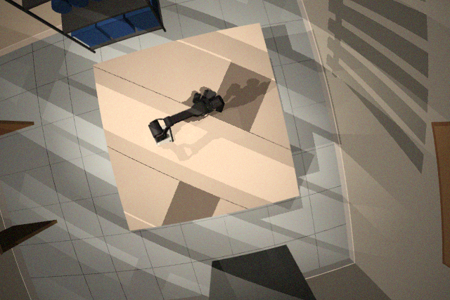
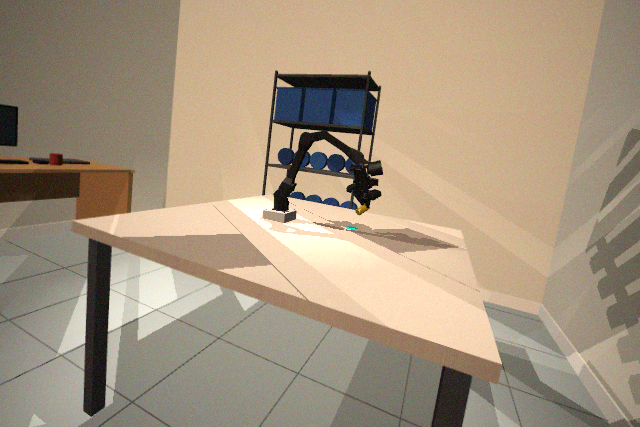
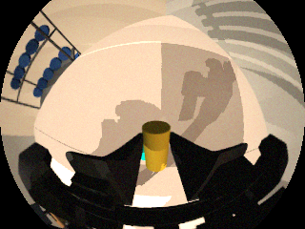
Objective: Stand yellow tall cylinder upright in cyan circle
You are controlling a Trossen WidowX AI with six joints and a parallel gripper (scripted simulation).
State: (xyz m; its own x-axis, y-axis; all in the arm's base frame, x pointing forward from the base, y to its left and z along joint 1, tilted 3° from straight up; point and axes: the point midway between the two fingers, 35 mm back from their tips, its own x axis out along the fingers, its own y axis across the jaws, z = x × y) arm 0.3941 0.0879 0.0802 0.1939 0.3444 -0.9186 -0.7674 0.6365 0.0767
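Right now my gripper tip is 110 mm above the cyan circle, 50 mm past it and 20 mm to the left of it. Round my gripper tip: yellow tall cylinder: 10 mm to the right, 10 mm below, 10 mm behind.
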